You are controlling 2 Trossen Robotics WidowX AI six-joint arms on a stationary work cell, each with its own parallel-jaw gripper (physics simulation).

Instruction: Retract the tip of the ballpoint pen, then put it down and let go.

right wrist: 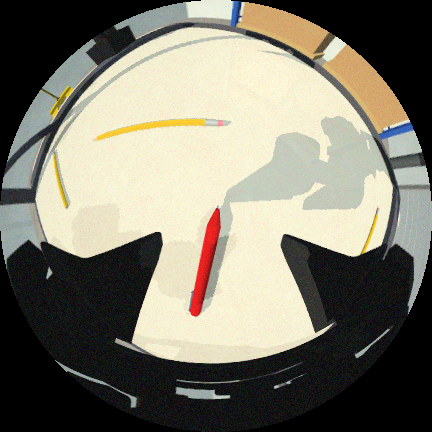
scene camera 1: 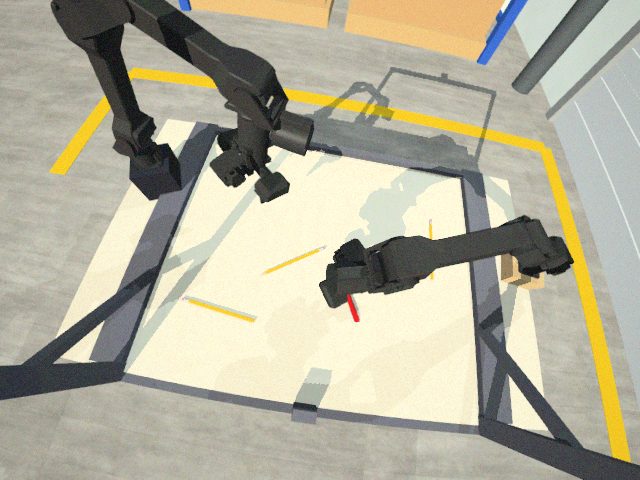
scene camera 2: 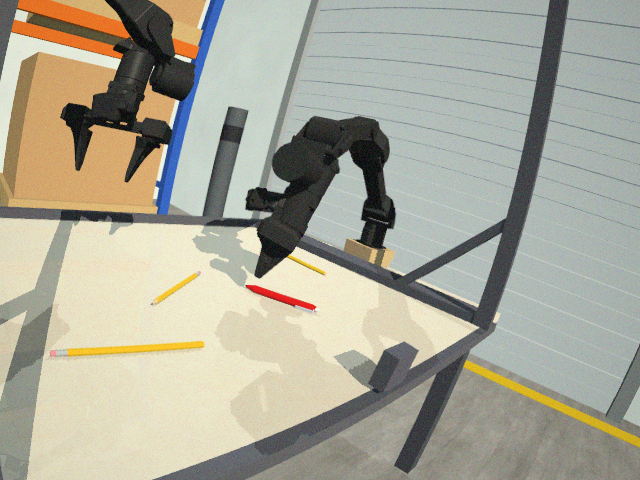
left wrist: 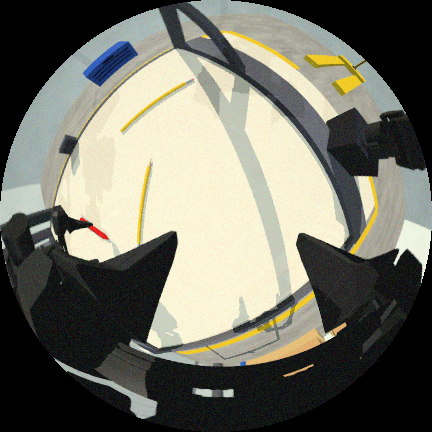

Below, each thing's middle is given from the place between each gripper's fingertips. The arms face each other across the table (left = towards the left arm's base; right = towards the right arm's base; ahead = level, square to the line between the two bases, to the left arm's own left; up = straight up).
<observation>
I see my right gripper 4 cm past the red ballpoint pen [right wrist: 196, 296], 3 cm above it and 1 cm to the left of it. From my right hand the other things lie so: tan block [scene camera 1: 509, 264] (50 cm to the right, 16 cm ahead, 1 cm below); small grey block [scene camera 2: 395, 362] (31 cm behind, 4 cm to the left, 1 cm below).
Right now the red ballpoint pen is 29 cm to the right of my left hand, 16 cm behind it and 14 cm below it. From my left hand the other things lie so: tan block (77 cm to the right, 12 cm below, 4 cm ahead); small grey block (43 cm behind, 24 cm to the right, 12 cm below).
</observation>
